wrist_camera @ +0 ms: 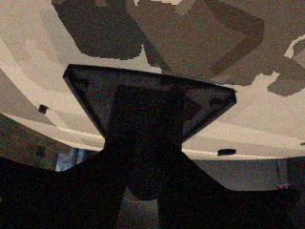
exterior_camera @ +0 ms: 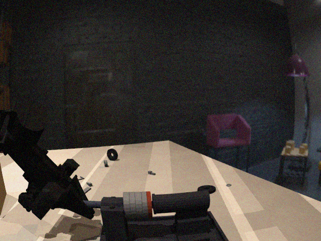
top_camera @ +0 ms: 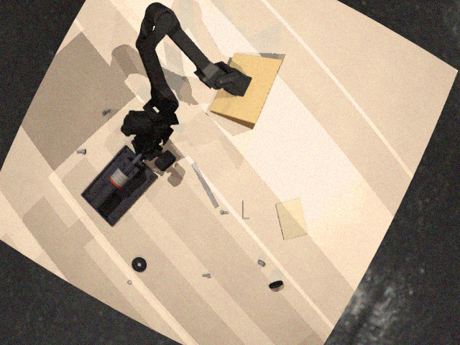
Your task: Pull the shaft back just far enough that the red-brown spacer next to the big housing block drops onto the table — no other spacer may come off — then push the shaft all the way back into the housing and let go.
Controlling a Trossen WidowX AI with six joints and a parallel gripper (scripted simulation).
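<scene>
Now: the grey-blue shaft 50 mm ahead of my gripper tip, 10 mm to the right of it and 20 mm above it. Also, from my gripper tip: grey flat bar (10 mm behind, 220 mm to the left, 50 mm below); thin pin (20 mm ahead, 370 mm to the left, 50 mm below); red-brown spacer (100 mm ahead, 30 mm to the right, 20 mm above).
</scene>
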